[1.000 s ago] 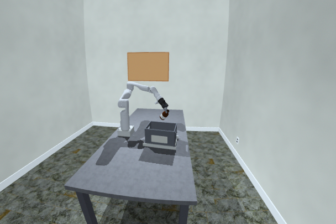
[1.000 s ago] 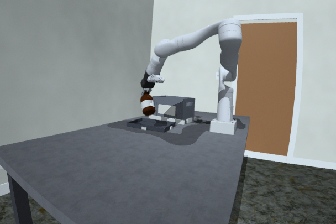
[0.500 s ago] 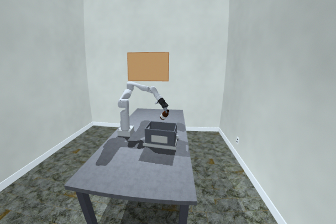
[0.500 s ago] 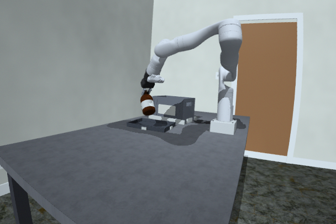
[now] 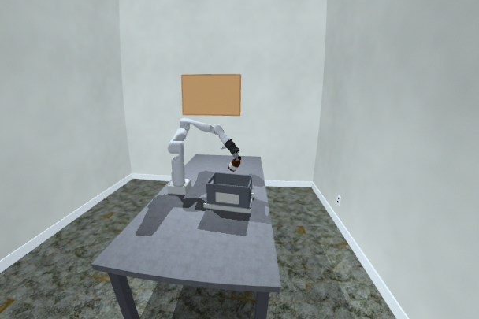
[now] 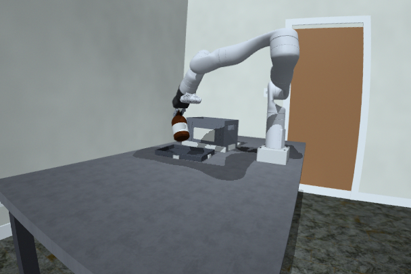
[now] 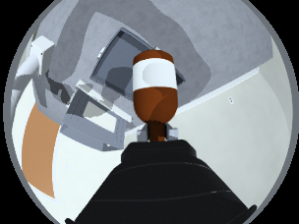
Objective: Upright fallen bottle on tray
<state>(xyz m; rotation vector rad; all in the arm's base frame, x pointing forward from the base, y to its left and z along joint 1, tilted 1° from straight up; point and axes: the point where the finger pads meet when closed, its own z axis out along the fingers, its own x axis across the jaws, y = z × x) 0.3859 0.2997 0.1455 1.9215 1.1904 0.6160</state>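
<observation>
The bottle is 5 cm below my hand, 2 cm behind it and 1 cm to the left of it. The rest, counted from my hand: tray: 19 cm below, 5 cm to the right, 1 cm behind; then crate: 34 cm to the right, 12 cm below, 3 cm ahead.
</observation>
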